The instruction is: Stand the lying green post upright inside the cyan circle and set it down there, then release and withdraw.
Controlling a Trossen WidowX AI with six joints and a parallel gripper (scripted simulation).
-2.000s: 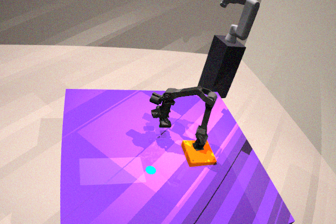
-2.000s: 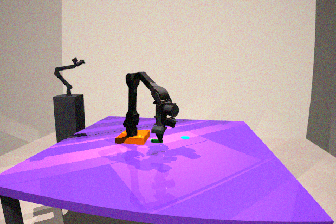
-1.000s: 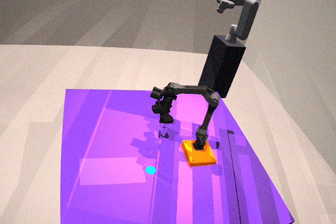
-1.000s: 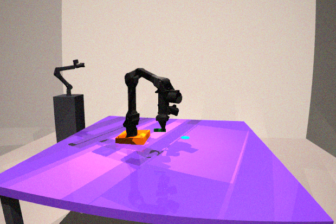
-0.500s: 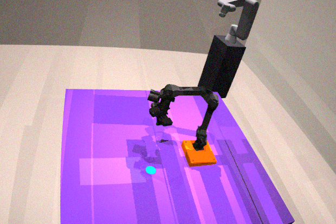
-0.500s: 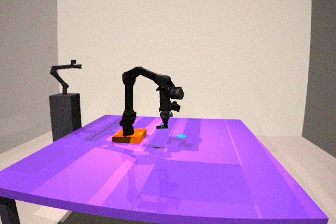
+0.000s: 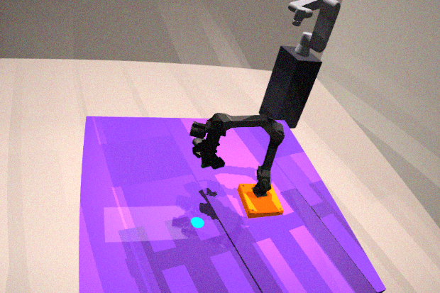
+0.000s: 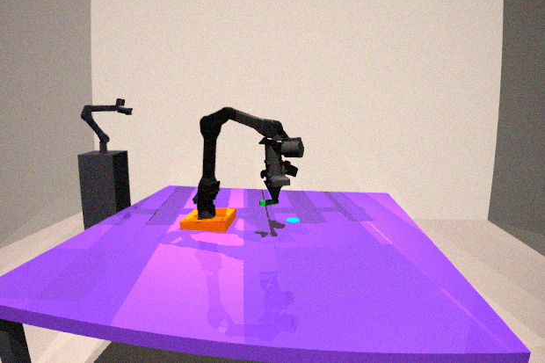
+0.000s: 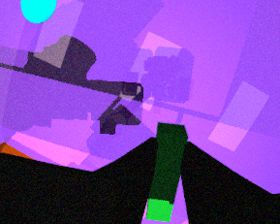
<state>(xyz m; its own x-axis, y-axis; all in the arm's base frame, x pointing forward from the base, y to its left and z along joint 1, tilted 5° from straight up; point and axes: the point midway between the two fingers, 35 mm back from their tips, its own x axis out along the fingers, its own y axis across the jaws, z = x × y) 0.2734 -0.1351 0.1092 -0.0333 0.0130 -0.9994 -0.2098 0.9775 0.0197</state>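
Right now the cyan circle is 8 cm ahead of my gripper tip, 21 cm to the left of it and 14 cm below it. Also, from my gripper tip: green post: 2 cm behind.
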